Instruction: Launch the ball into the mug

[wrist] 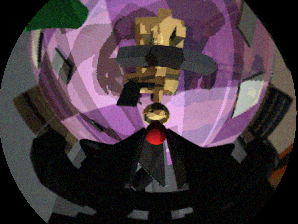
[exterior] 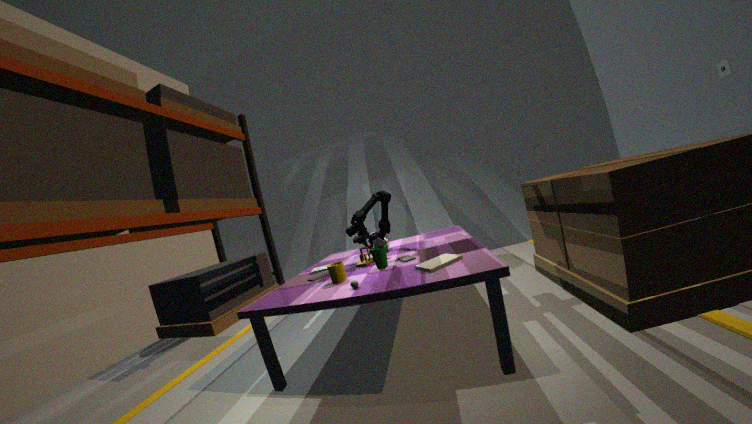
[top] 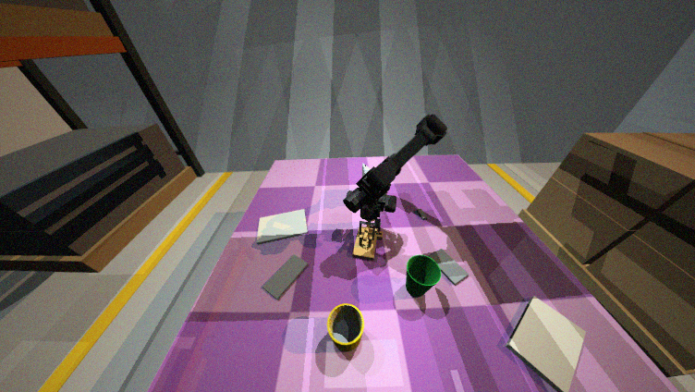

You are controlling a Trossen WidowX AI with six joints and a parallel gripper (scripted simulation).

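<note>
The red ball lies 10 mm above my gripper tip. From my gripper tip the other things lie so: wooden catapult 70 mm ahead, 30 mm below; then green mug 290 mm ahead, 110 mm to the left, 50 mm below; then small grey block 30 mm behind, 250 mm to the left, 80 mm below.
</note>
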